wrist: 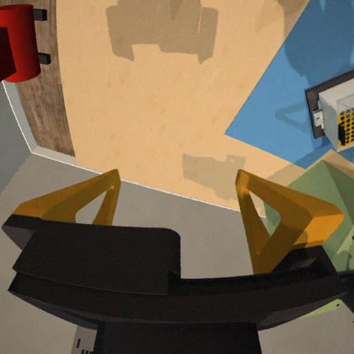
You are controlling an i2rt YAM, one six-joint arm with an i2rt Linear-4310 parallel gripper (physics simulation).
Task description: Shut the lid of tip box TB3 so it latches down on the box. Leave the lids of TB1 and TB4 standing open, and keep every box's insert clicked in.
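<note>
My gripper (177, 175) is open, its two orange fingers wide apart, and it hangs over the table's edge with no object between the fingers. One tip box (336, 117) shows in part at the right edge of the wrist view, a pale box with a yellow insert with dark holes, in a dark holder on the blue mat (265, 105). It stands well to the right of the fingers. Its label cannot be read, and I cannot tell which box it is or how its lid stands. The other tip boxes do not show.
A red cylinder (22, 45) with dark pegs lies at the upper left, by a brown wooden strip (42, 110). A green angular object (317, 195) stands at the right, partly behind the right finger. The pale wooden table top (135, 105) ends at a light edge near the fingertips.
</note>
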